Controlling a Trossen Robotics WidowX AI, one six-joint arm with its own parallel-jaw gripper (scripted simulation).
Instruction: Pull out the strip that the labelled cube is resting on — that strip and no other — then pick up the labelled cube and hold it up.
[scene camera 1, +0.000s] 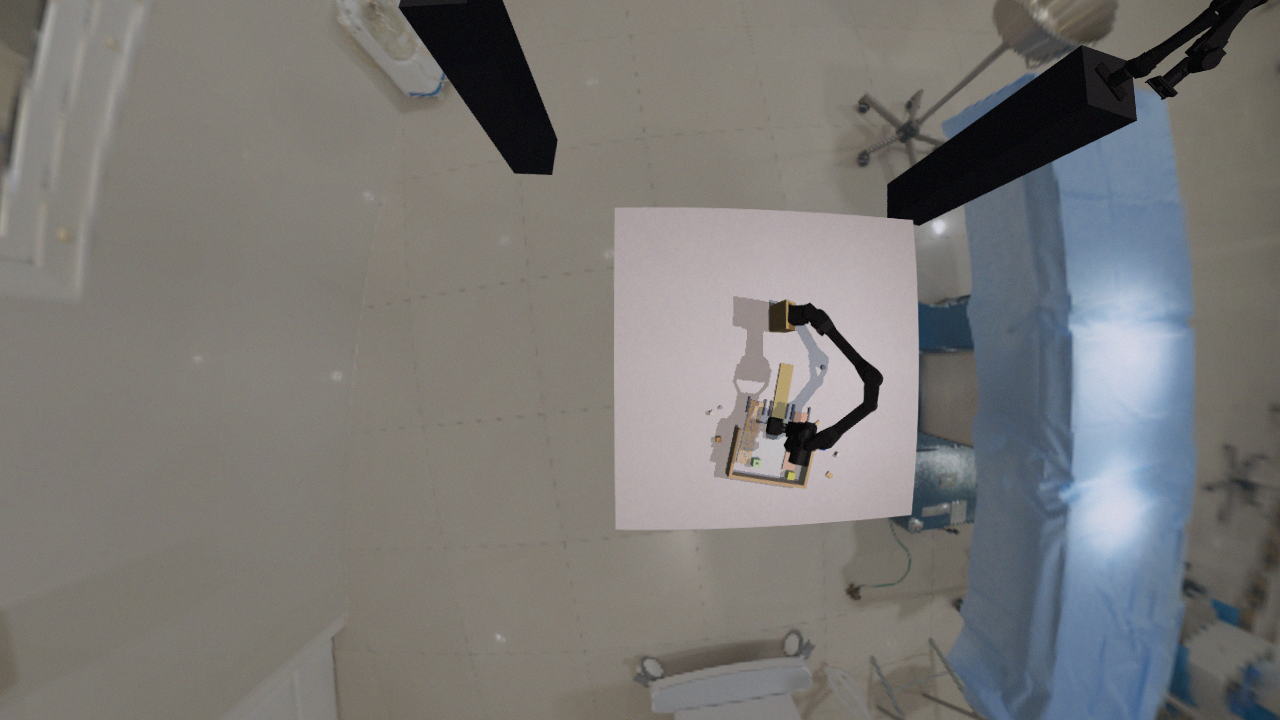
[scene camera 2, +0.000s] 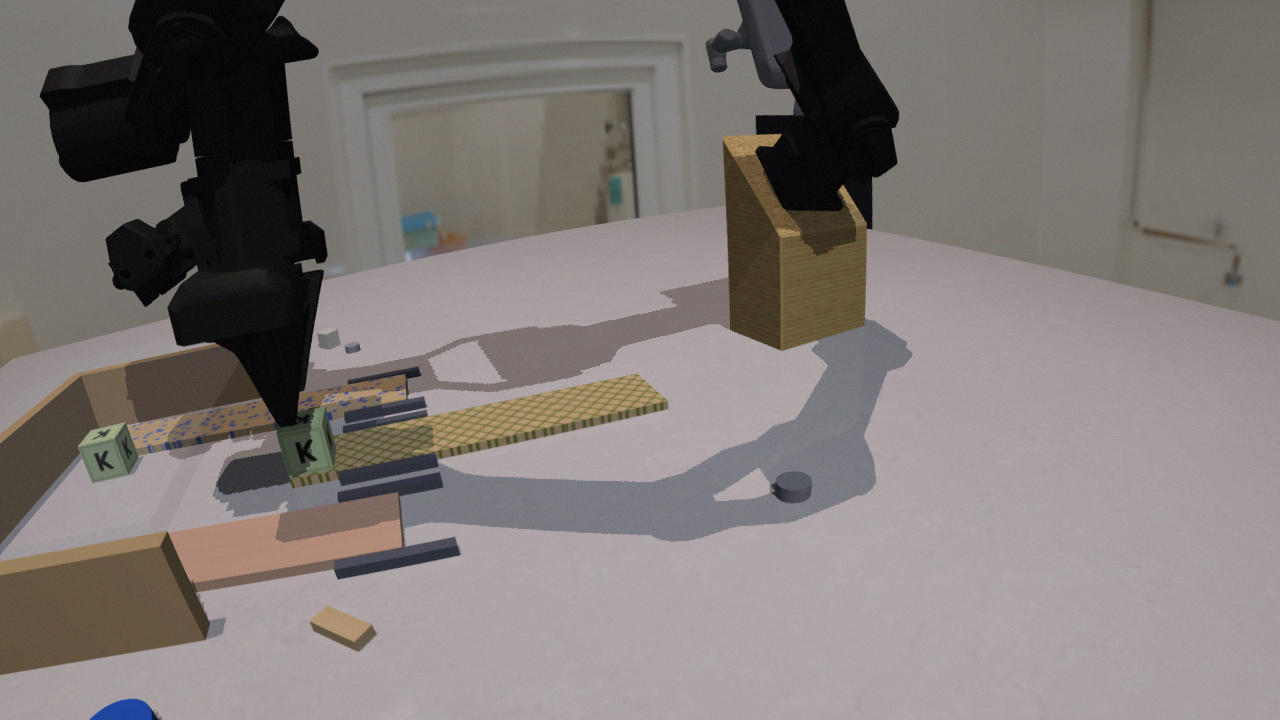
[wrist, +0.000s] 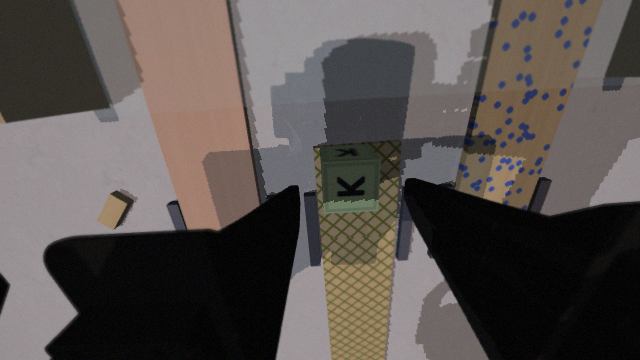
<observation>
In view: the gripper (scene camera 2: 293, 407), a green cube marked k (wrist: 350, 174) and a grey puck (scene camera 2: 793, 487).
The gripper also shows in the wrist view (wrist: 351, 190). The wrist view misses the grey puck: it is out of frame.
</observation>
